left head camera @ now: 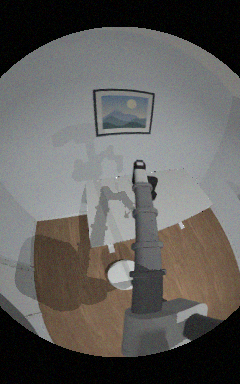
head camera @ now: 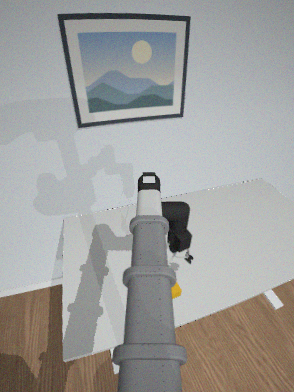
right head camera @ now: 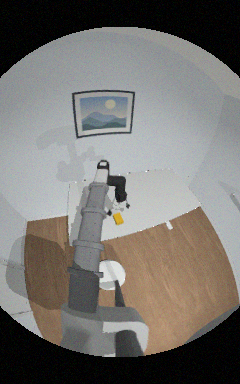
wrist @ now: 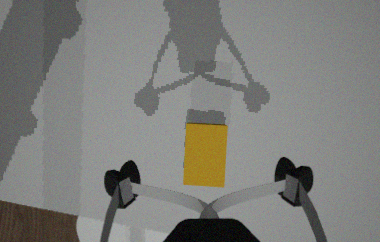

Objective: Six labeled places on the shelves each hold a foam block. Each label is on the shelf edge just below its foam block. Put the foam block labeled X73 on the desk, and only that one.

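Observation:
A yellow foam block (head camera: 176, 290) (right head camera: 118, 218) (wrist: 205, 155) lies on the white desk (head camera: 225, 235) (left head camera: 175, 200) (right head camera: 160, 200) (wrist: 320, 90), near its front edge. No label shows on the block. My gripper (right head camera: 119, 209) (wrist: 206, 174) is open and empty, held above the desk. In the wrist view its two fingertips stand wide apart to the left and right of the block's near end, with space on both sides. In the head camera view my arm hides part of the block. The shelves and the label X73 do not show in these views.
A framed mountain picture (head camera: 131, 72) (left head camera: 124, 113) (right head camera: 104, 114) hangs on the wall behind the desk. A round white object (left head camera: 120, 275) (right head camera: 112, 275) is on the wooden floor in front of the desk. My extended arm (head camera: 149, 300) (left head camera: 148, 230) (right head camera: 91, 225) reaches over the desk.

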